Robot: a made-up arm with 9 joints. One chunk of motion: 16 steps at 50 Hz.
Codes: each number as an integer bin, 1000 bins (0 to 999) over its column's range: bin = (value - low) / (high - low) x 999, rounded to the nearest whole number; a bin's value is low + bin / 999 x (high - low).
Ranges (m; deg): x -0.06..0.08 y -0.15..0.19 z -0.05..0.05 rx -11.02..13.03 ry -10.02..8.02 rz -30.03..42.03
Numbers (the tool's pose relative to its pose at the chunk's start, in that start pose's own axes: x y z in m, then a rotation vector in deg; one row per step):
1: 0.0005 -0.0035 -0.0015 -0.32 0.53 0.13
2: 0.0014 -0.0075 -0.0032 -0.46 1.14 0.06
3: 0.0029 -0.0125 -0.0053 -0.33 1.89 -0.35
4: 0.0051 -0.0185 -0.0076 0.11 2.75 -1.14
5: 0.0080 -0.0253 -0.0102 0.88 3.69 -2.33
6: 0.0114 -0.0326 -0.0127 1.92 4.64 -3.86
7: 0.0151 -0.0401 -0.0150 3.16 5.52 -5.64
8: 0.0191 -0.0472 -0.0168 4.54 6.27 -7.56
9: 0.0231 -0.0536 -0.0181 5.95 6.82 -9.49
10: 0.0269 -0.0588 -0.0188 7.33 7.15 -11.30
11: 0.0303 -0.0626 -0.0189 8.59 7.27 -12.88
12: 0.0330 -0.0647 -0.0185 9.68 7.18 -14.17
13: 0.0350 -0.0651 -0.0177 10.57 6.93 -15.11
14: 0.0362 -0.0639 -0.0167 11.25 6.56 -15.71
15: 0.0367 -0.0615 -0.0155 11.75 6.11 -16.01
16: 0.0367 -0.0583 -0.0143 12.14 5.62 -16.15
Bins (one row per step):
1: 432 430 485 444 584 418
2: 438 419 468 439 618 417
3: 449 404 447 444 660 411
4: 465 386 424 462 707 401
5: 485 366 398 494 759 384
6: 509 345 373 538 812 363
7: 536 323 350 589 861 338
8: 564 302 332 646 902 312
9: 593 283 319 705 933 285
10: 620 268 312 762 951 260
11: 644 257 311 815 957 238
12: 664 251 315 860 952 220
13: 678 249 323 897 939 207
14: 686 253 333 925 918 199
15: 690 260 345 946 893 194
16: 690 269 357 962 866 192

